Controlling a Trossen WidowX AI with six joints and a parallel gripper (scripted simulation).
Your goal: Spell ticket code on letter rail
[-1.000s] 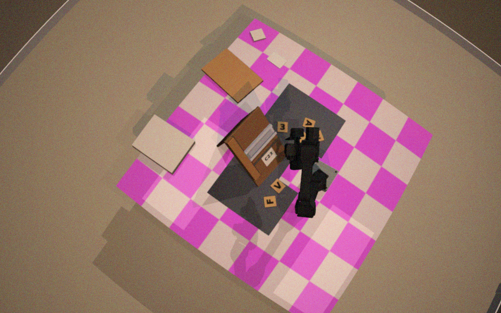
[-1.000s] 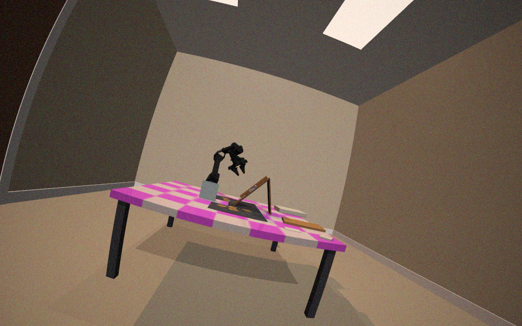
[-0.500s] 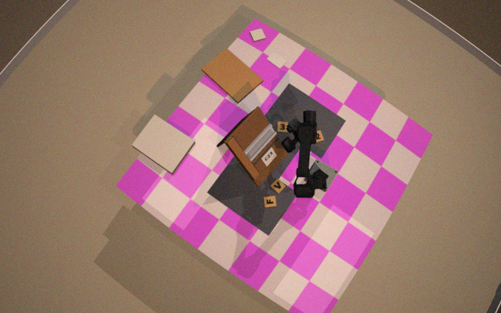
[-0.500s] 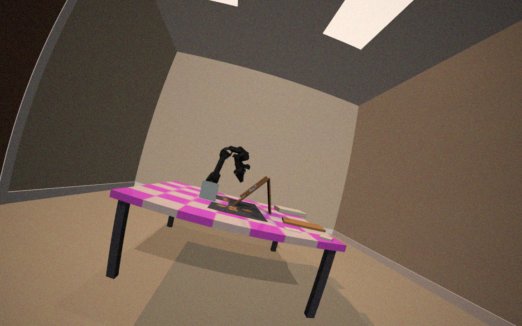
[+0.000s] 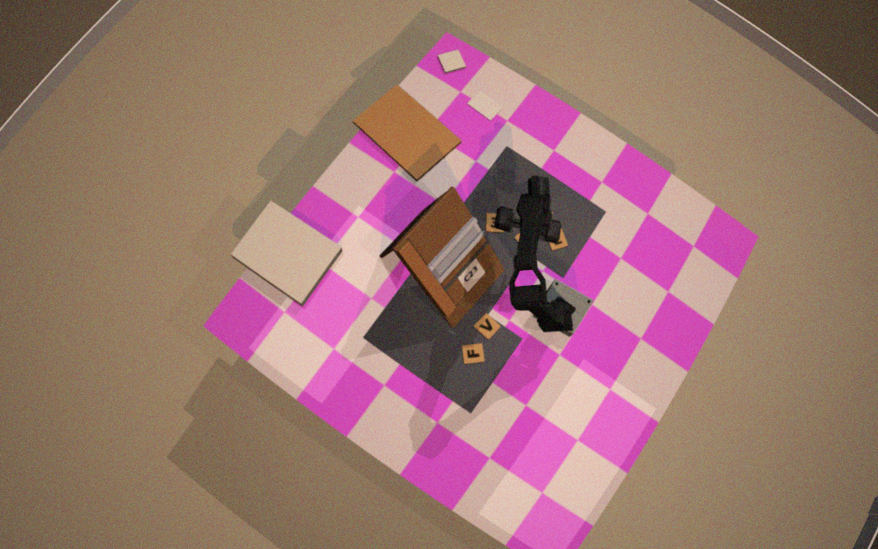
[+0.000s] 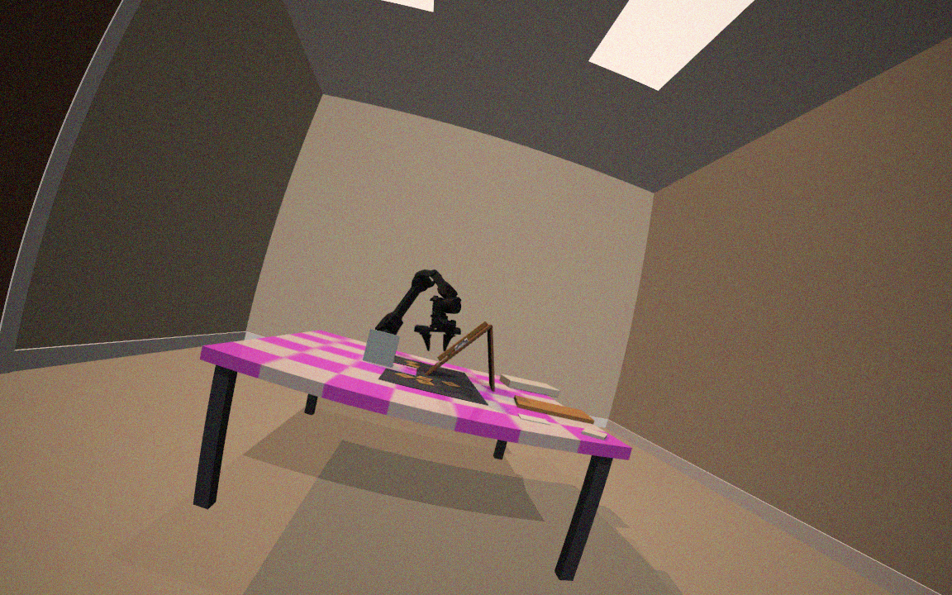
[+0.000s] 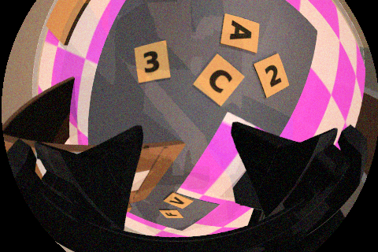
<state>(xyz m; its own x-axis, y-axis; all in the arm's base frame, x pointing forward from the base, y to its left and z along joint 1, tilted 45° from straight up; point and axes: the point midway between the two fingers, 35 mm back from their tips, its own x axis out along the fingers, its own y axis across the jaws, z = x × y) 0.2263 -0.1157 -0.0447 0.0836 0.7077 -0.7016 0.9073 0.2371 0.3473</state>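
Now: the c tile 2 cm behind my gripper tip, 4 cm to the right of it and 12 cm below it. Round my gripper tip: 2 tile: 10 cm behind, 9 cm to the right, 12 cm below; white ticket: 5 cm ahead, 17 cm to the left, 4 cm below; 3 tile: 9 cm ahead, 3 cm to the right, 12 cm below.
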